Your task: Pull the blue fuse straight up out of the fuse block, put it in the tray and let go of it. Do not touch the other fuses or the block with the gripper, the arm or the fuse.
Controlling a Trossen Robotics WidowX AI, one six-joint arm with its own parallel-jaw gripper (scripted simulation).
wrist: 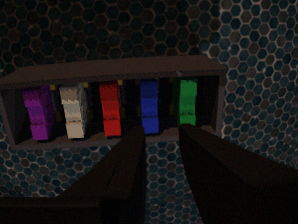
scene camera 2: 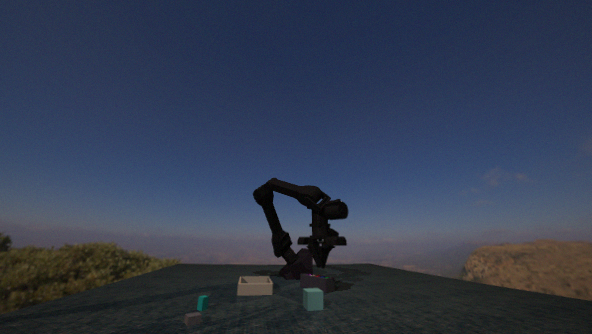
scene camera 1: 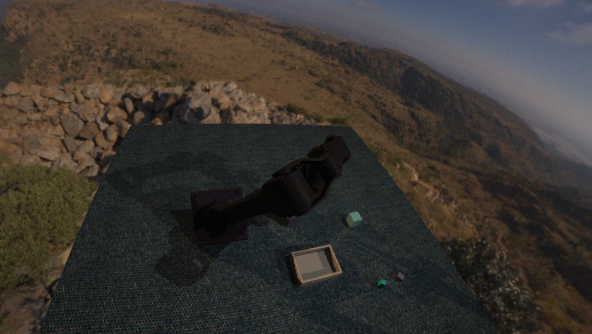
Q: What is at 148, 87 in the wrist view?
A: A blue fuse.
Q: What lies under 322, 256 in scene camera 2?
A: My gripper.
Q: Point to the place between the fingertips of my gripper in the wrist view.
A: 161, 135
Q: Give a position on a red fuse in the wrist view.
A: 110, 104
